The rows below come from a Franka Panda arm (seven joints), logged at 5 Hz.
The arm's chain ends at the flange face. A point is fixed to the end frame.
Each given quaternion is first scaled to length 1.
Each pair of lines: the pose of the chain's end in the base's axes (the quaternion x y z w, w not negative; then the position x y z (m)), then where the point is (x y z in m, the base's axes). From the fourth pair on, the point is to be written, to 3 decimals.
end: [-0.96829, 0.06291, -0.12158, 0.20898, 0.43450, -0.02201, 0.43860]
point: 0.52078 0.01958 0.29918
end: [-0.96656, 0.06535, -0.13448, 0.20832, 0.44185, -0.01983, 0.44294]
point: 0.53192 0.02062 0.30560
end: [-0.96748, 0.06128, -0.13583, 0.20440, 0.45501, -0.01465, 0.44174]
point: 0.54531 0.02510 0.30435
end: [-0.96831, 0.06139, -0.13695, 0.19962, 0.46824, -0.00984, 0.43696]
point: 0.559 0.028 0.299
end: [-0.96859, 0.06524, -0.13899, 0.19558, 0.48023, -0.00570, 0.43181]
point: 0.571 0.031 0.294
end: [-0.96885, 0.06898, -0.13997, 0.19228, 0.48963, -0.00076, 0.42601]
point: 0.581 0.034 0.288
